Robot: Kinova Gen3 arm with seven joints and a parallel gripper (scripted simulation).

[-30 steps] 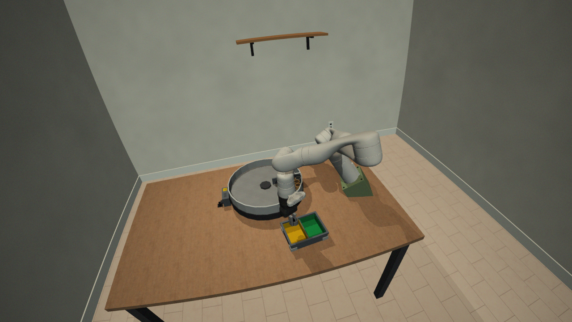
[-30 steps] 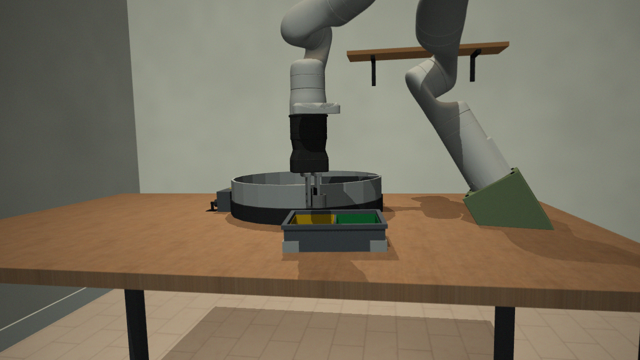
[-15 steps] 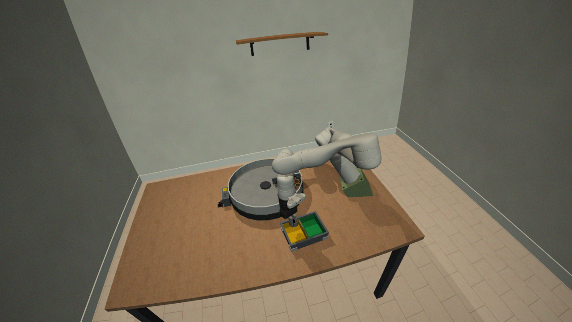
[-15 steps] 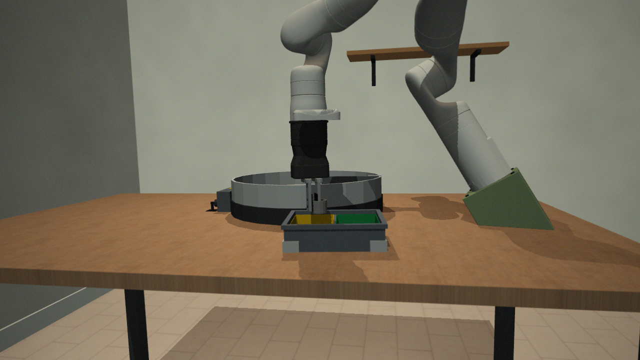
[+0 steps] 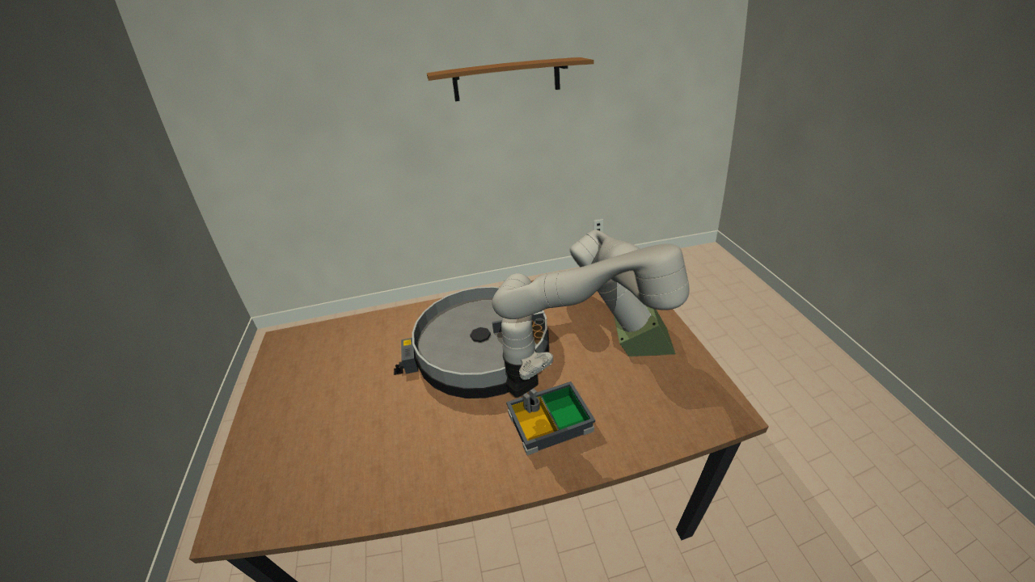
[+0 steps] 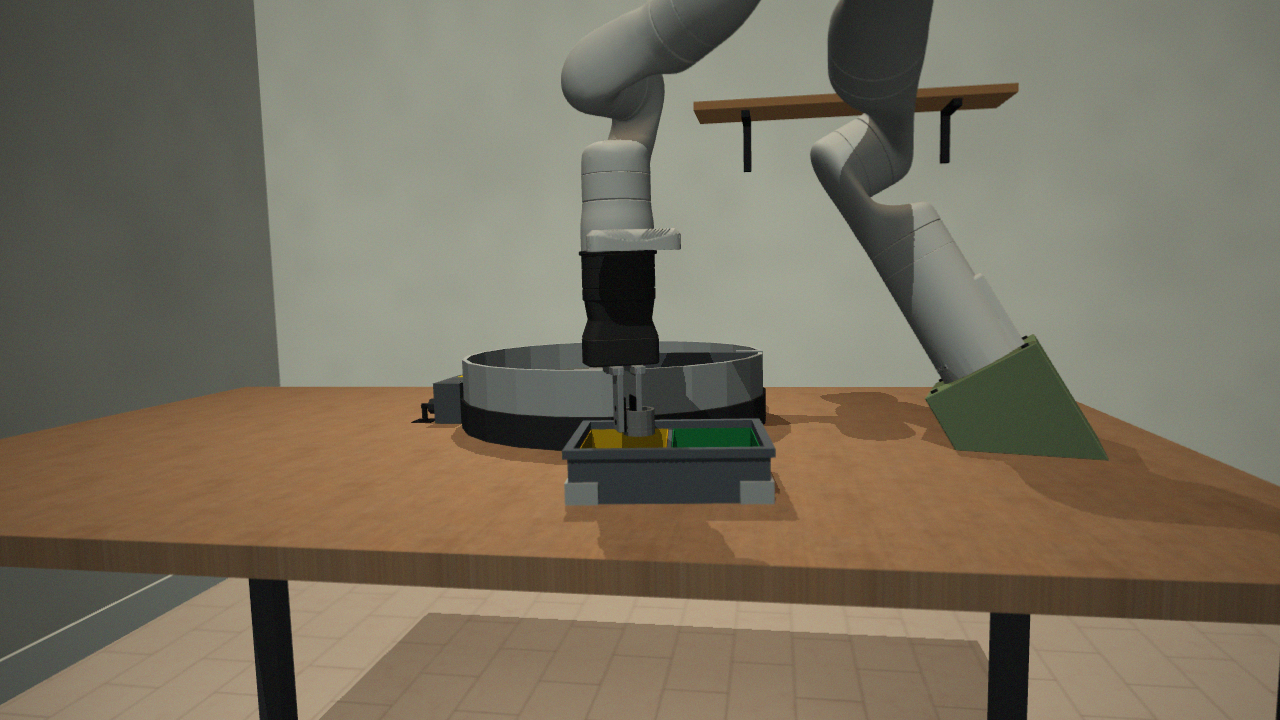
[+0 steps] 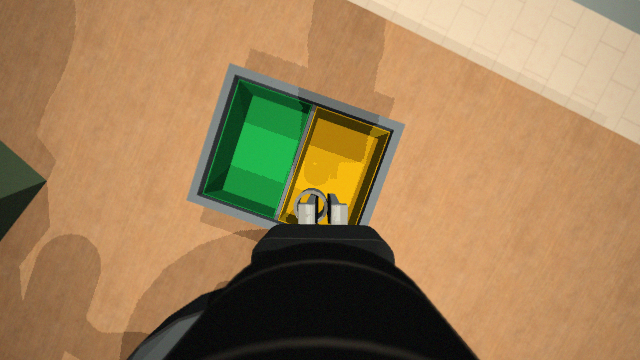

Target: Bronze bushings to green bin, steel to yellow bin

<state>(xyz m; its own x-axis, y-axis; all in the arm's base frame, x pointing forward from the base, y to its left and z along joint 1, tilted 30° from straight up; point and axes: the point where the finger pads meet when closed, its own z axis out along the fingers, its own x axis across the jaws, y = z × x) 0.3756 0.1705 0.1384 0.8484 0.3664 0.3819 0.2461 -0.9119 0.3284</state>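
The bin is 40 mm behind my hand, 30 mm to the left of it and 40 mm below it. Also, from my hand: grey turntable (30 mm ahead, 330 mm to the right, 10 mm below).
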